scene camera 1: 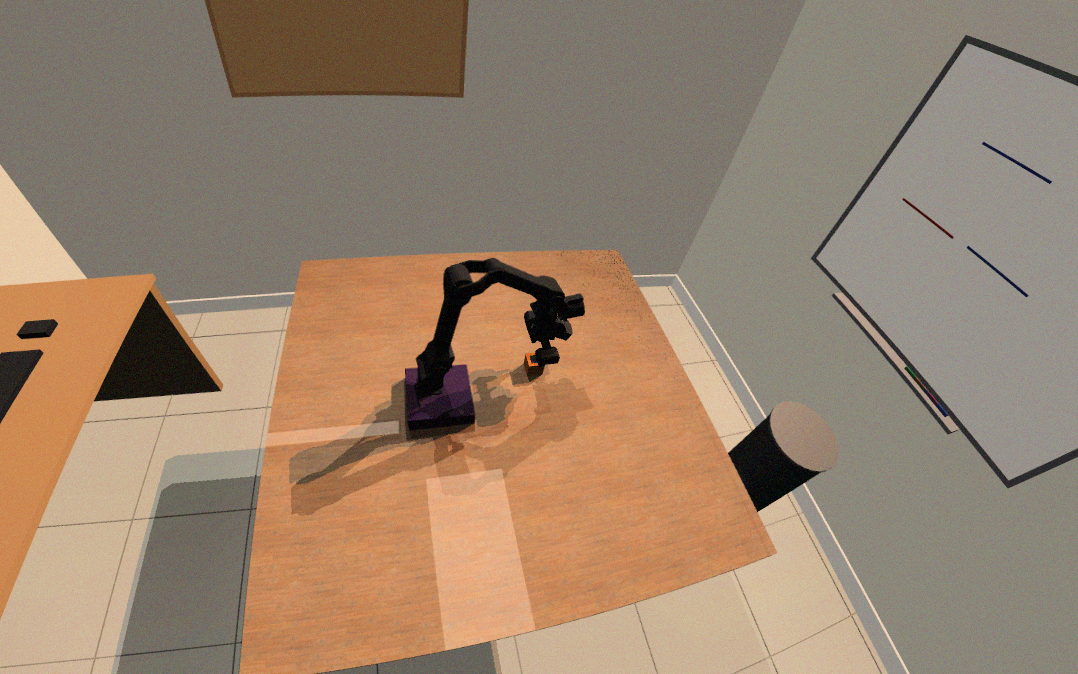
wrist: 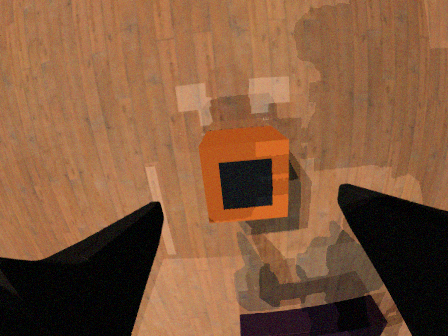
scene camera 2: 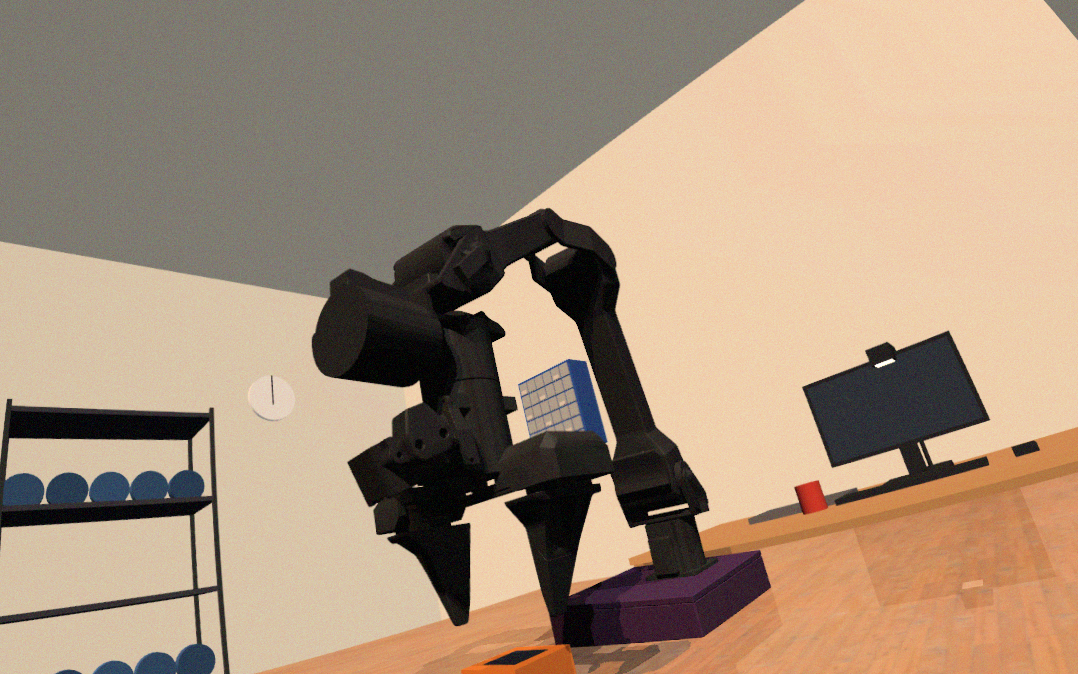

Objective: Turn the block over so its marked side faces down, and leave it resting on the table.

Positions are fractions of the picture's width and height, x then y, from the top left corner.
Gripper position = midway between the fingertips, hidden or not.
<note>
The gripper (scene camera 2: 0.47, 0.92) is open and holds nothing.
The gripper also shows in scene camera 1 (scene camera 1: 0.50, 0.53) and in the wrist view (wrist: 0.56, 0.60).
</note>
